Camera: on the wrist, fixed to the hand. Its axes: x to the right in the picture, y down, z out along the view.
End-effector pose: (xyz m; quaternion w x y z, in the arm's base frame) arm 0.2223 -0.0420 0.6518 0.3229 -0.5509 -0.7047 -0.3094
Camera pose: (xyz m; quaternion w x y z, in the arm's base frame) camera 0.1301 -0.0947 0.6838 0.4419 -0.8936 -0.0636 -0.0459
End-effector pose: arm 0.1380 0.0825 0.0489 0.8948 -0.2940 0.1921 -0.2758
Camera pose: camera 0.0845 -0.0122 0.0707 0.7940 -0.1071 0.3954 0.4492
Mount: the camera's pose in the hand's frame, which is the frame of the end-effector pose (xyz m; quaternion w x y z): 0.0121 -0.0981 -0.0504 0.6940 -0.0578 0.0397 0.7166
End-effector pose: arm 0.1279 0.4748 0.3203 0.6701 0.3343 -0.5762 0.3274
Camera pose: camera 0.2381 0.4619 0.3197 0.2726 -0.2326 -0.6317 0.6874
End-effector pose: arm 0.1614 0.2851 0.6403 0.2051 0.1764 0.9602 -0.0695
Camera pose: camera 0.0964 0.2082 0.6869 0.1642 0.8014 0.5521 0.1612
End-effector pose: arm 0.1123 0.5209 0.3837 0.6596 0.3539 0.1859 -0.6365
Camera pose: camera 0.0288 0.5537 0.3184 0.9269 0.3660 -0.0616 0.0557
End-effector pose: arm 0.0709 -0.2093 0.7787 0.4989 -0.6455 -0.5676 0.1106
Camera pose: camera 0.0496 -0.2392 0.8834 0.2522 -0.8879 0.0821 0.3758
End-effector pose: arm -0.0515 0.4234 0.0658 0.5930 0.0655 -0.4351 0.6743
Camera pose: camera 0.0506 0.4578 0.0922 0.0506 0.3274 0.3643 -0.8704
